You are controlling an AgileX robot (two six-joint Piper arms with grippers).
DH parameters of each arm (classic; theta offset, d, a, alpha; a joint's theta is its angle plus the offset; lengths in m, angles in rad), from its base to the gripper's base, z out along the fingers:
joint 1: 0 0.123 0 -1.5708
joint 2: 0.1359 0 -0.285 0
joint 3: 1.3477 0 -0.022 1.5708
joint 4: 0 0.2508 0 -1.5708
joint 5: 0 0 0.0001 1.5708
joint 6: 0 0.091 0 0
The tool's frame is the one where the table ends.
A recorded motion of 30 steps. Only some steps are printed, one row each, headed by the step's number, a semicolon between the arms.
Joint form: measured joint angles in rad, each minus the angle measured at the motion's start. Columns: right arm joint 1, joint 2, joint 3, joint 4, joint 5, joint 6; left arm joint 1, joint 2, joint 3, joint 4, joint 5, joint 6.
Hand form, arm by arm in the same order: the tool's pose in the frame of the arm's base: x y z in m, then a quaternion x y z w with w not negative. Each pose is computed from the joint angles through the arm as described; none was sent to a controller.
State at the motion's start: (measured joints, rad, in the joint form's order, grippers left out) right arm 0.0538 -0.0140 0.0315 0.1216 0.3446 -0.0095; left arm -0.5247 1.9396 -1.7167 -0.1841 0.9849 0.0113
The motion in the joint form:
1: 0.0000 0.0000 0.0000 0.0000 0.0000 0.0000; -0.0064 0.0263 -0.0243 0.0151 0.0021 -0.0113
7: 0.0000 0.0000 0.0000 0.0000 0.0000 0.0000; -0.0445 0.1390 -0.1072 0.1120 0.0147 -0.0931
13: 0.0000 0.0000 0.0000 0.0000 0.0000 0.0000; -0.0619 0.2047 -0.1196 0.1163 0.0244 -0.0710
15: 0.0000 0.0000 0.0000 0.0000 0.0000 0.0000; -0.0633 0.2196 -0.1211 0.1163 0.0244 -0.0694
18: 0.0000 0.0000 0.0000 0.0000 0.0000 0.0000; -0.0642 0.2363 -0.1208 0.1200 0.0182 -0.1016
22: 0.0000 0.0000 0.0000 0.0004 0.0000 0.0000; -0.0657 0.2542 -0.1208 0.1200 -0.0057 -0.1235
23: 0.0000 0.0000 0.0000 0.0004 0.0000 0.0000; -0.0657 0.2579 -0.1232 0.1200 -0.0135 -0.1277
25: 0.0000 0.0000 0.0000 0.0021 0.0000 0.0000; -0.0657 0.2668 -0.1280 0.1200 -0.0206 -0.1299
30: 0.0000 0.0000 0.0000 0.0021 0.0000 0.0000; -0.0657 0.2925 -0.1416 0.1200 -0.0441 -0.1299
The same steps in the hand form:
1: 0.0530 0.0066 0.1725 0.00801 0.79650 0.06421 0.60116; 0.3687 -0.2314 0.2751 0.22628 0.94551 -0.13405 0.19196
7: 0.0530 0.0066 0.1725 0.00801 0.79650 0.06421 0.60116; 0.3826 -0.2513 0.2473 0.22362 0.95327 -0.09592 0.17908
13: 0.0530 0.0066 0.1725 0.00801 0.79650 0.06421 0.60116; 0.3848 -0.2620 0.2202 0.24402 0.95434 -0.08352 0.15071
15: 0.0530 0.0066 0.1725 0.00801 0.79650 0.06421 0.60116; 0.3858 -0.2634 0.2136 0.24554 0.95510 -0.08132 0.14448
18: 0.0530 0.0066 0.1725 0.00801 0.79650 0.06421 0.60116; 0.3873 -0.2646 0.2059 0.23116 0.95963 -0.08019 0.13872
22: 0.0530 0.0066 0.1725 0.00812 0.79650 0.06438 0.60115; 0.3898 -0.2671 0.1981 0.22065 0.96162 -0.08257 0.14064
23: 0.0530 0.0066 0.1725 0.00812 0.79650 0.06438 0.60115; 0.3909 -0.2678 0.1973 0.21838 0.96160 -0.08391 0.14350
25: 0.0530 0.0067 0.1725 0.00858 0.79647 0.06509 0.60110; 0.3925 -0.2688 0.1946 0.21710 0.96164 -0.08451 0.14482
30: 0.0530 0.0067 0.1725 0.00858 0.79647 0.06509 0.60110; 0.3972 -0.2718 0.1868 0.21638 0.96083 -0.08623 0.15017

